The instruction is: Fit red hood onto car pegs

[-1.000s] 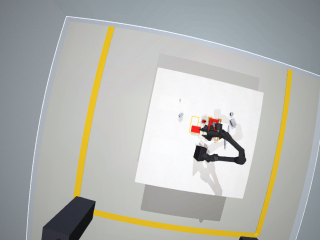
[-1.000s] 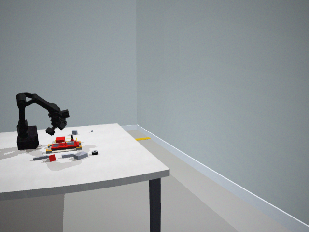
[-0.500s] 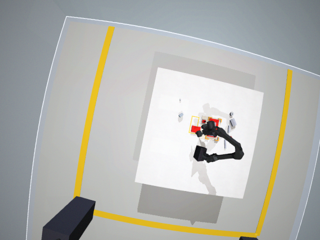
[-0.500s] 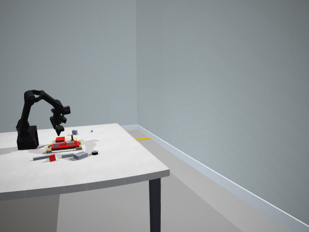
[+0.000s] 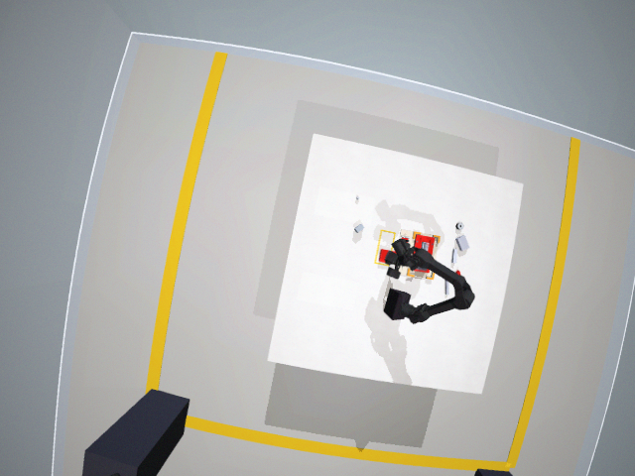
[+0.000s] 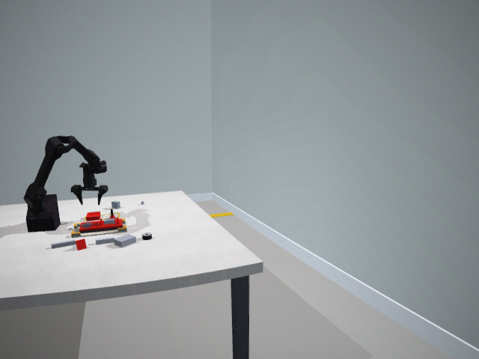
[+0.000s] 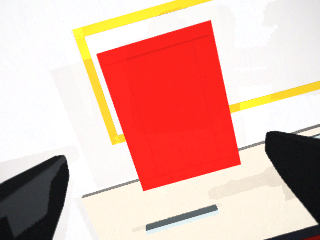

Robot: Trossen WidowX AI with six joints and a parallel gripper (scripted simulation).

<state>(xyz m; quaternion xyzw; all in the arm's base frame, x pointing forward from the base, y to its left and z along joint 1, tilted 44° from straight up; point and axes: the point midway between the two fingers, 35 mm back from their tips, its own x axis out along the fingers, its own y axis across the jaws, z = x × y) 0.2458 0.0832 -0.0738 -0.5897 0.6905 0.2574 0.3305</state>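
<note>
Now: gripper tip 1 cm short of the red hood and 6 cm above it. Round my gripper tip: grey bar (8 cm behind, 37 cm to the right, 7 cm below); grey cube (12 cm ahead, 20 cm to the left, 6 cm below).
</note>
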